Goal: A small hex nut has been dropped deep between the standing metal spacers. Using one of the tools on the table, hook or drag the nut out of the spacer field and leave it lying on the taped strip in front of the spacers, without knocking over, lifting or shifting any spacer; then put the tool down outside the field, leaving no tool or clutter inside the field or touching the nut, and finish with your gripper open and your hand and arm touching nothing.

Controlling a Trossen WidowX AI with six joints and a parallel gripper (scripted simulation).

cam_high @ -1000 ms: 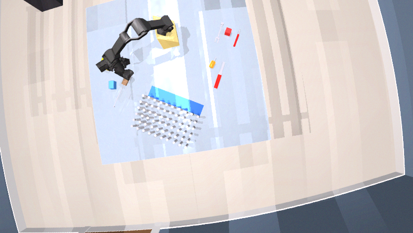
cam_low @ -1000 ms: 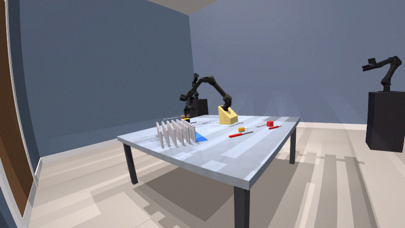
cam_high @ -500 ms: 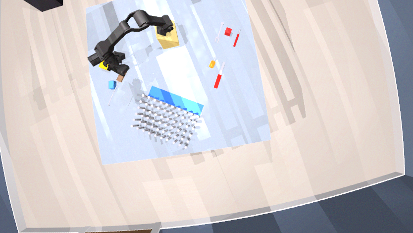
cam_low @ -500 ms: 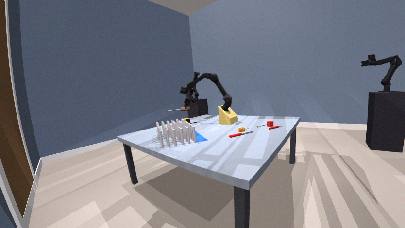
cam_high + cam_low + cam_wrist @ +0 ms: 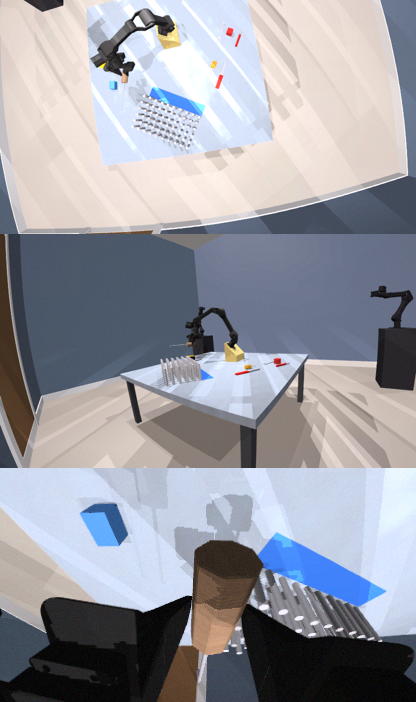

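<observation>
Now: the wooden-handled tool 100 mm ahead of my gripper tip and 20 mm to the right of it. The rest, counted from my gripper tip: yellow-black block: 220 mm to the right, 170 mm below, 170 mm behind; blue taped strip: 270 mm to the left, 190 mm below, 180 mm ahead; blue cube: 190 mm to the right, 170 mm below.
</observation>
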